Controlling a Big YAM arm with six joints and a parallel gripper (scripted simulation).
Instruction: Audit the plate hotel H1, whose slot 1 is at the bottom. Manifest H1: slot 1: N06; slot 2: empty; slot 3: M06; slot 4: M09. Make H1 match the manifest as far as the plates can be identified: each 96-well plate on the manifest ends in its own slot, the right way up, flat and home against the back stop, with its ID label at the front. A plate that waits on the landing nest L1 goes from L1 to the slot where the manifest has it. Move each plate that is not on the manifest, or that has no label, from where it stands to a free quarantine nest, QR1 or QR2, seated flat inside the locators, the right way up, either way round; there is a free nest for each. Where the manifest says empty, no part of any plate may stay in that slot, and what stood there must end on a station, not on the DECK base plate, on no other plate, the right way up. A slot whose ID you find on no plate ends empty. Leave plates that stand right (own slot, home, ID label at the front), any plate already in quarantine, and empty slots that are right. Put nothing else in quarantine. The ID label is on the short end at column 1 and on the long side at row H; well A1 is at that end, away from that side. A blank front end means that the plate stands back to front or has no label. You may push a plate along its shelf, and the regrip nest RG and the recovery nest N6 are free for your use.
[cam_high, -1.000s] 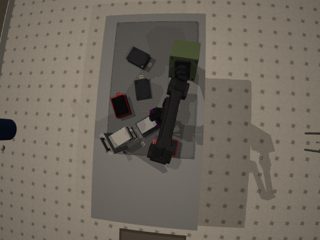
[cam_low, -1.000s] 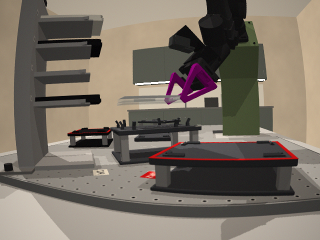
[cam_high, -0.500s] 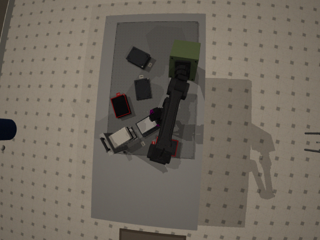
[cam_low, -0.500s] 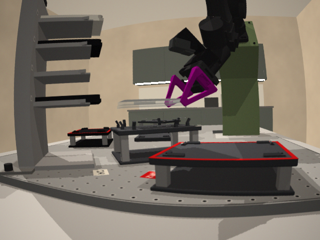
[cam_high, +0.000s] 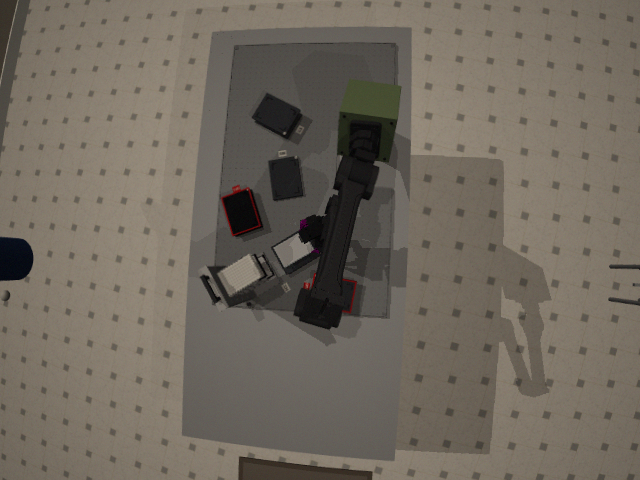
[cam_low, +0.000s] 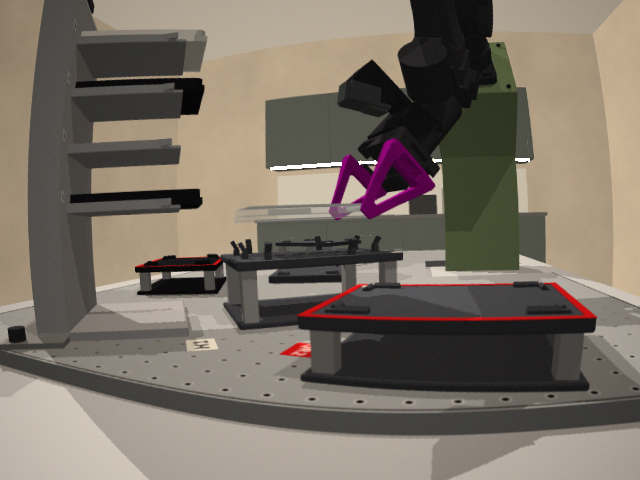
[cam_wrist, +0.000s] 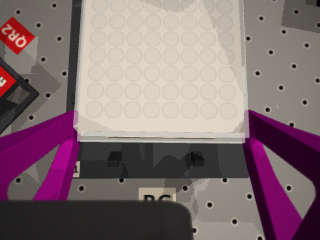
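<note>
Now: the clear 96-well plate 5 cm ahead of my hand and 4 cm to the left of it. Also, from my hand: regrip nest RG: 5 cm below, 4 cm to the left, 4 cm ahead; QR2 tag: 17 cm to the left, 10 cm below, 1 cm behind; A1 mark: 5 cm behind, 4 cm below, 3 cm to the left.
</note>
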